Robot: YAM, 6 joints.
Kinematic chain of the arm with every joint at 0, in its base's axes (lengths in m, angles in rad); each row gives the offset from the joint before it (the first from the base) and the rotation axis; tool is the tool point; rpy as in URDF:
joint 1: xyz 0 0 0.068 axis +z
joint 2: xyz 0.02 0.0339 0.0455 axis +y
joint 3: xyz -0.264 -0.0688 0 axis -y
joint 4: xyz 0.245 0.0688 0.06 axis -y
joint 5: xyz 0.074 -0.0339 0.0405 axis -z
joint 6: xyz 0.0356 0 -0.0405 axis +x
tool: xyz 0 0 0 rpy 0 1.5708 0
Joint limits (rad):
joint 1: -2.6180..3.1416
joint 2: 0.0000..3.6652
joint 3: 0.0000..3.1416
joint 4: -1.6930..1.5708
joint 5: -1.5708..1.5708
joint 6: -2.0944..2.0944
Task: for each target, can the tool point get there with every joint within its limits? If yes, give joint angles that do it. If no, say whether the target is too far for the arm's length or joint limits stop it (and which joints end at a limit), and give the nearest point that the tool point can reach.
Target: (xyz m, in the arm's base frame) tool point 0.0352 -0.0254 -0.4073
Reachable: no: joint limits stop it (at a limit: joint 2) | nearest point 0.0646 -0.0467 -0.3385 | short by 0.078 m
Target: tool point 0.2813 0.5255 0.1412
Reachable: yes | joints 1.0490 3.2214 2.8422 1.3059 -0.5327 -0.5419
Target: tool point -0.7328 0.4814 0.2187
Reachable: no: too far | nearest point -0.5359 0.3520 0.1898 | short by 0.237 m
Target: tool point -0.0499 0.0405 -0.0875
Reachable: yes | joints 2.3199 3.3018 0.9667 -1.3870 -0.2542 -0.5292
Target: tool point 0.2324 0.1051 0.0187
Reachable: yes | joints 0.3174 2.1181 0.4219 0.8940 -0.8735 -0.7983
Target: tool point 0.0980 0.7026 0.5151
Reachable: no: too far | nearest point 0.0775 0.5554 0.4285 | short by 0.172 m
